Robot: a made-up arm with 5 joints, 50 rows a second.
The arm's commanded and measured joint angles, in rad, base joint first. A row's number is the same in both.
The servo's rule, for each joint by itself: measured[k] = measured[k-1] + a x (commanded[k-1-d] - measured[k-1]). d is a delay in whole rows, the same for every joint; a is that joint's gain. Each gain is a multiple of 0.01, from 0.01 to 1. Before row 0 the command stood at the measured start. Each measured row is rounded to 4 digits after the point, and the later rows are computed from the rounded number. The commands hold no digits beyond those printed.
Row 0, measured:
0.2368, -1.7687, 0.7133, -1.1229, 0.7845
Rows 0 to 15, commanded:
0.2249, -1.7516, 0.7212, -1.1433, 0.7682
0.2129, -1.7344, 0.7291, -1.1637, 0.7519
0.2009, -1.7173, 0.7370, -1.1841, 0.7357
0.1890, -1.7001, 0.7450, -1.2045, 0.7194
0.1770, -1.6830, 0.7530, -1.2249, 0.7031
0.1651, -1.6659, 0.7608, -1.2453, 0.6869
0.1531, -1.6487, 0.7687, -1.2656, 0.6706
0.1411, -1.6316, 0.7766, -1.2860, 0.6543
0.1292, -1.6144, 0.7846, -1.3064, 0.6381
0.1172, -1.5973, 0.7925, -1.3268, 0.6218
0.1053, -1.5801, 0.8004, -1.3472, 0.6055
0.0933, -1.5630, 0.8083, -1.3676, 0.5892
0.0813, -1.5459, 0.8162, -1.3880, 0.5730
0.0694, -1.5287, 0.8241, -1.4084, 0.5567
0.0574, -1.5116, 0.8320, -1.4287, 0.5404
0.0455, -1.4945, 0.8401, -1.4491, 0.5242
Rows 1 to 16, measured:
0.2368, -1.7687, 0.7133, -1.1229, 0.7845
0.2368, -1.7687, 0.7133, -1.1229, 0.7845
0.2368, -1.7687, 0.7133, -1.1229, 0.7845
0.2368, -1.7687, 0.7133, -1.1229, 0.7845
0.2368, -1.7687, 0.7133, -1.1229, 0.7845
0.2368, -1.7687, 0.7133, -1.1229, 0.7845
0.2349, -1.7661, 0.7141, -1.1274, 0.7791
0.2314, -1.7613, 0.7156, -1.1354, 0.7701
0.2265, -1.7547, 0.7177, -1.1461, 0.7587
0.2205, -1.7465, 0.7204, -1.1589, 0.7457
0.2135, -1.7370, 0.7237, -1.1734, 0.7316
0.2058, -1.7263, 0.7274, -1.1892, 0.7168
0.1974, -1.7147, 0.7315, -1.2060, 0.7016
0.1884, -1.7022, 0.7360, -1.2236, 0.6860
0.1789, -1.6890, 0.7409, -1.2418, 0.6702
0.1690, -1.6752, 0.7461, -1.2605, 0.6542
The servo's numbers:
d 6
a 0.16 0.15 0.10 0.22 0.33

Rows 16 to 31, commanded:
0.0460, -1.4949, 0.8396, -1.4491, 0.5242
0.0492, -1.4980, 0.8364, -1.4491, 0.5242
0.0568, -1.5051, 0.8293, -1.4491, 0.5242
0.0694, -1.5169, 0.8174, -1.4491, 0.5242
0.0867, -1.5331, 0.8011, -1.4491, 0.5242
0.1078, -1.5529, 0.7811, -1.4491, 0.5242
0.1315, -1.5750, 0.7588, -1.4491, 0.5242
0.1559, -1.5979, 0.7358, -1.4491, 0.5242
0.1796, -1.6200, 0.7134, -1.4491, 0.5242
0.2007, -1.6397, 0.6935, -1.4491, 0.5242
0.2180, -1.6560, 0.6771, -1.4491, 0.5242
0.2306, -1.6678, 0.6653, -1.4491, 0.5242
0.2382, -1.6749, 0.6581, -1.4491, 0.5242
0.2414, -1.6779, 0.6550, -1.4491, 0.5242
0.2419, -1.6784, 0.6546, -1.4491, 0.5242
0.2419, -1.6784, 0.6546, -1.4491, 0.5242
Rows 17 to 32, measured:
0.1588, -1.6609, 0.7515, -1.2796, 0.6381
0.1483, -1.6462, 0.7572, -1.2990, 0.6220
0.1376, -1.6312, 0.7631, -1.3186, 0.6058
0.1267, -1.6158, 0.7692, -1.3384, 0.5896
0.1156, -1.6002, 0.7755, -1.3583, 0.5734
0.1044, -1.5843, 0.7820, -1.3783, 0.5572
0.0951, -1.5709, 0.7878, -1.3939, 0.5463
0.0878, -1.5600, 0.7927, -1.4060, 0.5390
0.0828, -1.5518, 0.7964, -1.4155, 0.5341
0.0807, -1.5466, 0.7985, -1.4229, 0.5308
0.0817, -1.5446, 0.7988, -1.4287, 0.5286
0.0859, -1.5458, 0.7970, -1.4332, 0.5271
0.0932, -1.5502, 0.7932, -1.4367, 0.5261
0.1032, -1.5574, 0.7875, -1.4394, 0.5255
0.1154, -1.5668, 0.7801, -1.4415, 0.5251
0.1290, -1.5777, 0.7714, -1.4432, 0.5248

